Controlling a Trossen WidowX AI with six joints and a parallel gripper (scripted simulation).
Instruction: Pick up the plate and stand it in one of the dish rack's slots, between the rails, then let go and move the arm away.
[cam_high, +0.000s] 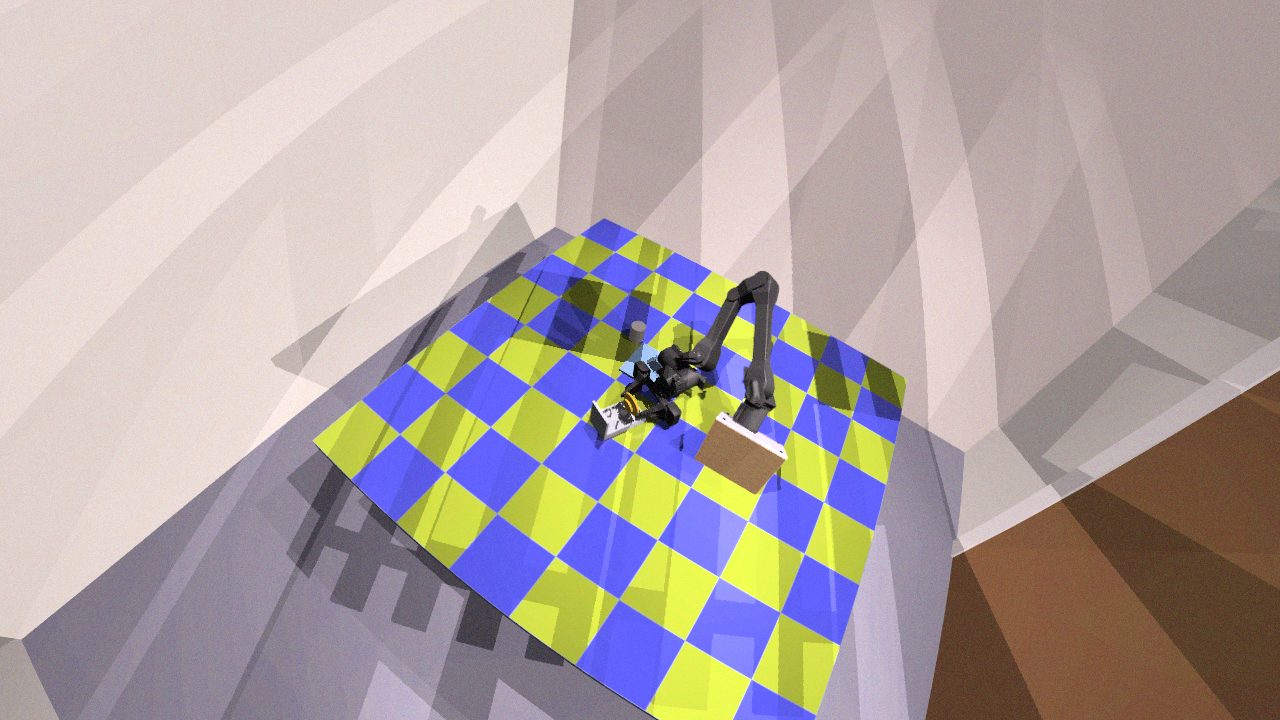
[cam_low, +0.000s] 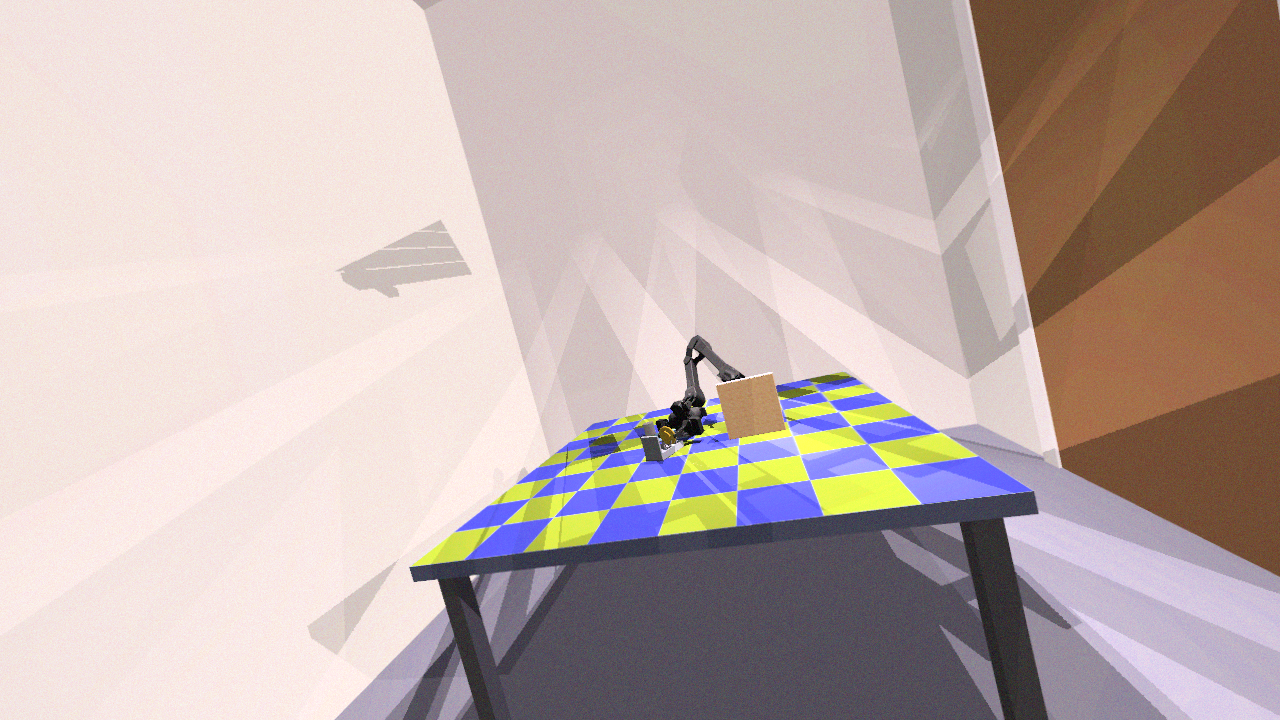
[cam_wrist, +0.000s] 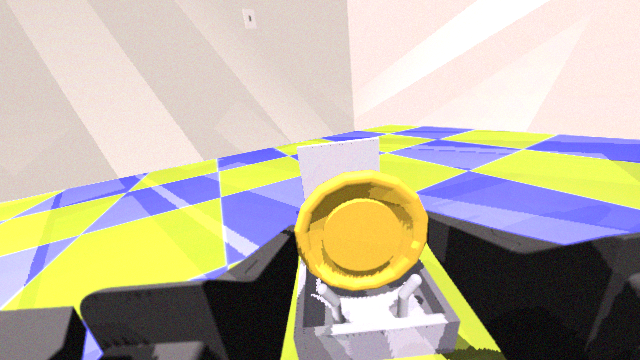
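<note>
Now: gripper tip 1 cm to the left of the plate. Also, from my gripper tip: dish rack 3 cm below, 2 cm to the left, 1 cm ahead; blue bar 22 cm to the right, 7 cm behind, 5 cm below.
</note>
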